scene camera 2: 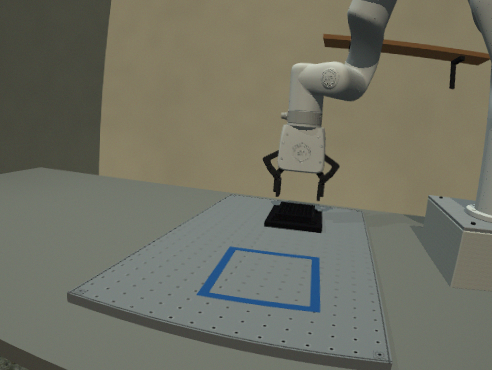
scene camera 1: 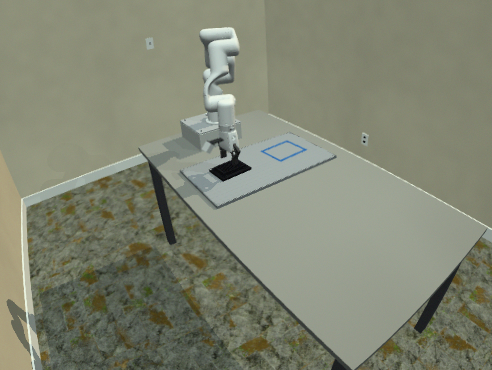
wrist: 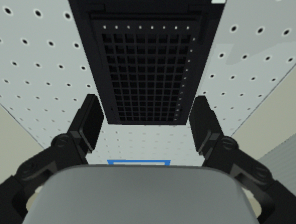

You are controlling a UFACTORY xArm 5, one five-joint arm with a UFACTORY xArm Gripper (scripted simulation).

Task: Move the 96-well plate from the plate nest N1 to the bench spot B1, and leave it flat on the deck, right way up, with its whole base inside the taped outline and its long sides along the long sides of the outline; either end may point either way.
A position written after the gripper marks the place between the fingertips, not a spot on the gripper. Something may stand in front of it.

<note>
In view: the gripper (scene camera 2: 297,197) and a black 96-well plate (scene camera 2: 290,212).
The black 96-well plate is seen too in the wrist view (wrist: 136,81). The gripper also shows in the wrist view (wrist: 146,106).
</note>
